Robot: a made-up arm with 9 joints. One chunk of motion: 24 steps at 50 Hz.
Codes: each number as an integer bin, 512 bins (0 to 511) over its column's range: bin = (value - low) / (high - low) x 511, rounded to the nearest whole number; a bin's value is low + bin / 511 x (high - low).
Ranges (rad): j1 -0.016..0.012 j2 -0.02..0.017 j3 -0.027..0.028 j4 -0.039..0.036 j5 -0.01..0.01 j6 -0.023..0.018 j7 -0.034..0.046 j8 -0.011..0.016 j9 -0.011..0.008
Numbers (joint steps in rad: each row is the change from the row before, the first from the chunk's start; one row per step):
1: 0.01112 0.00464 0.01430 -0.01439 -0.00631 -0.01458 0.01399 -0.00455 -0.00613
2: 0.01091 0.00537 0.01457 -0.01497 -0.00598 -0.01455 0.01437 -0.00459 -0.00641
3: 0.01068 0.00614 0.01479 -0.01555 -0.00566 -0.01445 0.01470 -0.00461 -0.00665
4: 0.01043 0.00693 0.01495 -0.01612 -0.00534 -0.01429 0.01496 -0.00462 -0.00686
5: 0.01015 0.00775 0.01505 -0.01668 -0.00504 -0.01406 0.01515 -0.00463 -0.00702
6: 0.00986 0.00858 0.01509 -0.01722 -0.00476 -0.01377 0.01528 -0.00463 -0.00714
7: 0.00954 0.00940 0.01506 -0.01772 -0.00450 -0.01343 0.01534 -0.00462 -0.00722
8: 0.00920 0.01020 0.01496 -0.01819 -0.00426 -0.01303 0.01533 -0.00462 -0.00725
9: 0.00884 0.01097 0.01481 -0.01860 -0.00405 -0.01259 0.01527 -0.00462 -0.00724
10: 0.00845 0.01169 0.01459 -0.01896 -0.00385 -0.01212 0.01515 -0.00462 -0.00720
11: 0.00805 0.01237 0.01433 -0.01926 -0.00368 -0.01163 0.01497 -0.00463 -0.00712
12: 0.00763 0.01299 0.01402 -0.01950 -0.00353 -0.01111 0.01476 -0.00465 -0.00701
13: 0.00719 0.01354 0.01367 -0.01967 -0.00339 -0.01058 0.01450 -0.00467 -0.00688
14: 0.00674 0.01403 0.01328 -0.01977 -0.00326 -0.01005 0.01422 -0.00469 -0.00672
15: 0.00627 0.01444 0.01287 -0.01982 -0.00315 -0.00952 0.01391 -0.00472 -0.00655
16: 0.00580 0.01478 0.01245 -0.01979 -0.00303 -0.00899 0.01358 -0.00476 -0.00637
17: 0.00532 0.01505 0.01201 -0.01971 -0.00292 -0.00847 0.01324 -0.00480 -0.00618
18: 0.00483 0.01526 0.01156 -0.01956 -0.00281 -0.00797 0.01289 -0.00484 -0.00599
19: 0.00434 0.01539 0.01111 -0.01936 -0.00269 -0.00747 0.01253 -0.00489 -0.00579
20: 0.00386 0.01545 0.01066 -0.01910 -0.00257 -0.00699 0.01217 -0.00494 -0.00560
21: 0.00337 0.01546 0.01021 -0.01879 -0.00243 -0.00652 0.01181 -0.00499 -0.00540
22: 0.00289 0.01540 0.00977 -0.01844 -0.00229 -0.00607 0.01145 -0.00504 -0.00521
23: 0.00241 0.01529 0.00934 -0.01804 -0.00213 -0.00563 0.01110 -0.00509 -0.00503
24: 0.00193 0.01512 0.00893 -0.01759 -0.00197 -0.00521 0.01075 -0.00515 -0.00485
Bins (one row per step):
1: 495 340 384 168 94 105 307 122 131
2: 491 350 386 164 103 105 309 121 123
3: 487 361 388 160 111 107 311 121 117
4: 482 372 390 156 119 109 313 121 111
5: 477 383 391 152 127 111 314 121 107
6: 472 395 391 148 134 115 315 121 104
7: 466 406 391 145 141 119 315 121 102
8: 460 417 390 142 147 124 315 121 101
9: 453 428 388 139 152 130 315 121 101
10: 446 438 386 137 157 136 314 121 102
11: 439 447 384 134 161 142 313 121 104
12: 431 456 381 133 165 148 311 120 107
13: 423 463 378 132 169 155 310 120 111
14: 415 470 374 131 172 161 308 119 115
15: 406 476 370 131 175 168 306 119 120
16: 398 480 367 131 178 175 304 118 125
17: 389 484 362 131 181 181 302 117 130
18: 380 487 358 132 184 187 300 117 135
19: 371 489 354 134 187 194 297 116 140
20: 362 490 350 136 190 200 295 115 145
21: 354 490 346 138 193 205 293 114 151
22: 345 489 342 140 197 211 290 113 156
23: 336 487 338 143 201 216 288 112 161
24: 327 485 334 146 205 222 286 111 165

